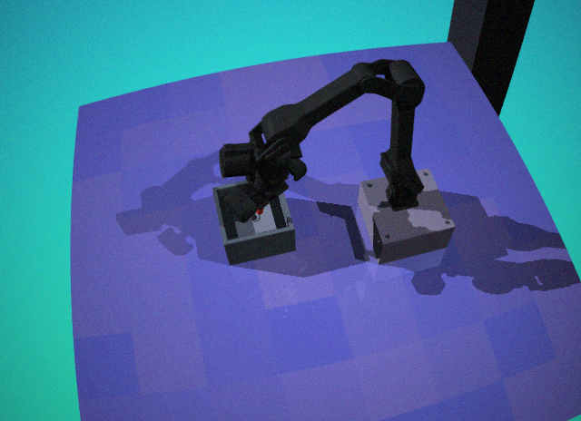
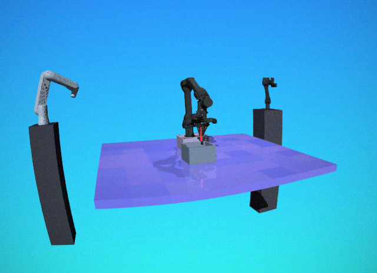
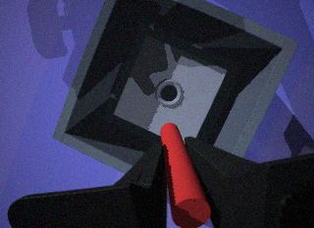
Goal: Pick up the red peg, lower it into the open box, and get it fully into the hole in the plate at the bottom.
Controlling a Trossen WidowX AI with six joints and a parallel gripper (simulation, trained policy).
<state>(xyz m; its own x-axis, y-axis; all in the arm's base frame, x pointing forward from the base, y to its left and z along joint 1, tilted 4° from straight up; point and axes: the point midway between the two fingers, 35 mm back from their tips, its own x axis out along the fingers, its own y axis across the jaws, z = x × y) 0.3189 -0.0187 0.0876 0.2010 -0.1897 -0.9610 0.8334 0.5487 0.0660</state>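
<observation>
My gripper tip is now 1 cm below the red peg. Also, from my gripper tip: light plate (10 cm below, 3 cm to the right, 2 cm ahead); then grey box (12 cm below, 3 cm to the right, 2 cm ahead).
</observation>
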